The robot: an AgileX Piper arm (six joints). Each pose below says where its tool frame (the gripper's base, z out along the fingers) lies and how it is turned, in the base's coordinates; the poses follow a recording.
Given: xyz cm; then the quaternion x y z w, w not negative.
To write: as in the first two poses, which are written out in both.
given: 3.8 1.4 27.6 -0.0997 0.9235 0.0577 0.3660
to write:
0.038 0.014 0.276
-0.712 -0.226 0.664
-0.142 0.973 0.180
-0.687 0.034 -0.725

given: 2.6 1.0 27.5 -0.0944 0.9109 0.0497 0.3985
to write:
0.026 0.010 0.275
-0.665 -0.212 0.717
-0.132 0.977 0.166
-0.735 0.015 -0.677

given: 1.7 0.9 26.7 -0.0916 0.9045 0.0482 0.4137
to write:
0.017 0.009 0.267
-0.641 -0.206 0.740
-0.126 0.979 0.163
-0.757 0.011 -0.653

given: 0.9 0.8 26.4 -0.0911 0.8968 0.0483 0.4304
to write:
0.009 0.008 0.264
-0.613 -0.205 0.763
-0.122 0.979 0.165
-0.781 0.008 -0.625

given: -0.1 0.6 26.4 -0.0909 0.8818 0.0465 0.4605
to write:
-0.001 0.006 0.264
-0.559 -0.203 0.804
-0.117 0.979 0.166
-0.821 -0.002 -0.572

